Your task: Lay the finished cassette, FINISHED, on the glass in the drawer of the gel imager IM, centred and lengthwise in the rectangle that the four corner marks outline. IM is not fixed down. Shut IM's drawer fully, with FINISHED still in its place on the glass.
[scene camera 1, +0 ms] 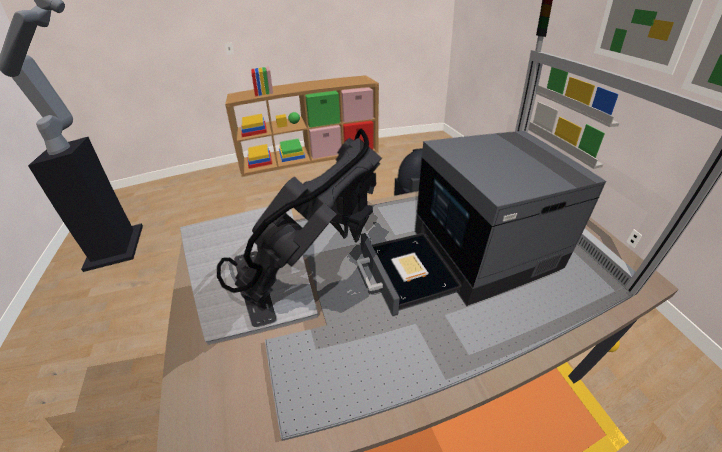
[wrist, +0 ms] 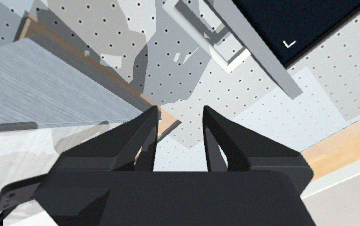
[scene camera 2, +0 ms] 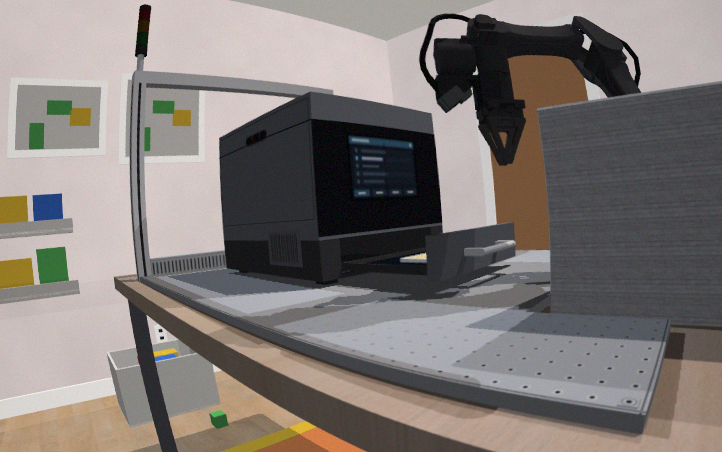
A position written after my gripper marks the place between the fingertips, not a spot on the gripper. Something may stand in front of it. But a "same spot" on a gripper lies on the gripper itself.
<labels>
my gripper: scene camera 1 351, 239; wrist; scene camera 2
same spot on my gripper: (wrist: 99, 174) = (scene camera 2: 484, 117)
</labels>
